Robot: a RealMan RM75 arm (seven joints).
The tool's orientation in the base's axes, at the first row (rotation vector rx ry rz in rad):
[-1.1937, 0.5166, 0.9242]
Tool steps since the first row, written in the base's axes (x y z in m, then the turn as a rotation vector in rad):
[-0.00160, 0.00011, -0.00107, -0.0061, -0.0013, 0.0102]
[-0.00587, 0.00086, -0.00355, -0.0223, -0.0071, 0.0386]
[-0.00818, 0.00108, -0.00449, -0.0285, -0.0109, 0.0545]
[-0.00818, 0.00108, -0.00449, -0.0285, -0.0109, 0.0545]
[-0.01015, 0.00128, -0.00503, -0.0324, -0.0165, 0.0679]
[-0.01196, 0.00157, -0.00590, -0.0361, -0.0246, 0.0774]
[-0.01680, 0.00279, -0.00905, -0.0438, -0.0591, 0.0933]
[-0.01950, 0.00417, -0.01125, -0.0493, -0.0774, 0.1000]
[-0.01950, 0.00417, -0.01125, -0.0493, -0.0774, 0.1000]
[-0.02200, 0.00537, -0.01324, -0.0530, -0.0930, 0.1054]
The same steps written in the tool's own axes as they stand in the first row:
[-0.00002, 0.00193, -0.00005, -0.0116, -0.0007, 0.0028]
[-0.00021, 0.00690, 0.00038, -0.0442, -0.0036, 0.0083]
[-0.00068, 0.00935, 0.00057, -0.0611, -0.0076, 0.0106]
[-0.00068, 0.00935, 0.00057, -0.0611, -0.0076, 0.0106]
[-0.00128, 0.01130, 0.00082, -0.0754, -0.0123, 0.0101]
[-0.00151, 0.01330, 0.00103, -0.0874, -0.0152, 0.0059]
[-0.00135, 0.01916, 0.00176, -0.1152, -0.0205, -0.0205]
[-0.00068, 0.02273, 0.00268, -0.1294, -0.0212, -0.0349]
[-0.00068, 0.02273, 0.00268, -0.1294, -0.0212, -0.0349]
[-0.00013, 0.02600, 0.00347, -0.1408, -0.0224, -0.0474]

